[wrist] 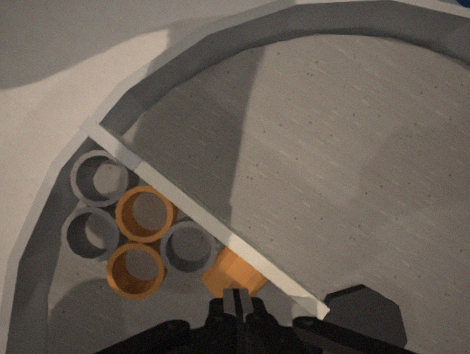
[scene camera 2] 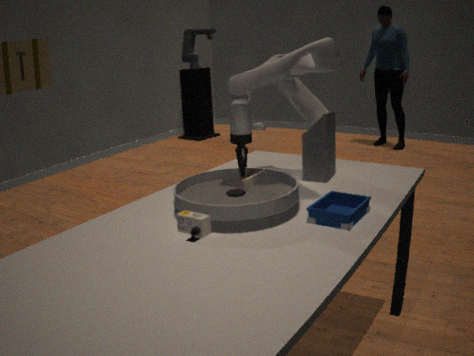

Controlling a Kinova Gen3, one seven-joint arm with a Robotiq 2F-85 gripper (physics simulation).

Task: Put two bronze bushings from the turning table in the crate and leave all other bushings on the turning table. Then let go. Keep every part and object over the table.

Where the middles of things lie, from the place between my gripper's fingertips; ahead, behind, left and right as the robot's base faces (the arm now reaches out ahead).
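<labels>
I can see the blue crate (scene camera 2: pixel 340 210), and it is 6 cm below my hand, 2 cm behind it and 38 cm to the left of it.
</labels>
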